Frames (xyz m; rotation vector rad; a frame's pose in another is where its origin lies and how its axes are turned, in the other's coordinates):
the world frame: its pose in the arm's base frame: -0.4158 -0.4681 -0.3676 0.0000 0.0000 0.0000
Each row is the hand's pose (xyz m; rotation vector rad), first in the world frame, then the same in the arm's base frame.
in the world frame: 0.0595 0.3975 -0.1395 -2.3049 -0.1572 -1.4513
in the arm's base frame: -0.3563 -0.0706 -0.5071 -2.3049 -0.1572 -1.4513
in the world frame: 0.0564 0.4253 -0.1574 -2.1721 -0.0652 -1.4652
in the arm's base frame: -0.3594 -0.0428 -0.5250 -2.1721 -0.0652 -1.4652
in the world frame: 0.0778 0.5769 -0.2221 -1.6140 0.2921 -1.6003
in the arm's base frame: -0.3380 0.1088 -0.5897 -1.6140 0.2921 -1.6003
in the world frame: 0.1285 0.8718 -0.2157 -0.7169 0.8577 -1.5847
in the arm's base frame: -0.2873 0.4037 -0.5833 -0.7169 0.8577 -1.5847
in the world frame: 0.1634 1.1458 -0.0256 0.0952 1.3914 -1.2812
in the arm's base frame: -0.2524 0.6777 -0.3932 0.0952 1.3914 -1.2812
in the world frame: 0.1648 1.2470 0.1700 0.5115 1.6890 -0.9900
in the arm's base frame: -0.2510 0.7789 -0.1976 0.5115 1.6890 -0.9900
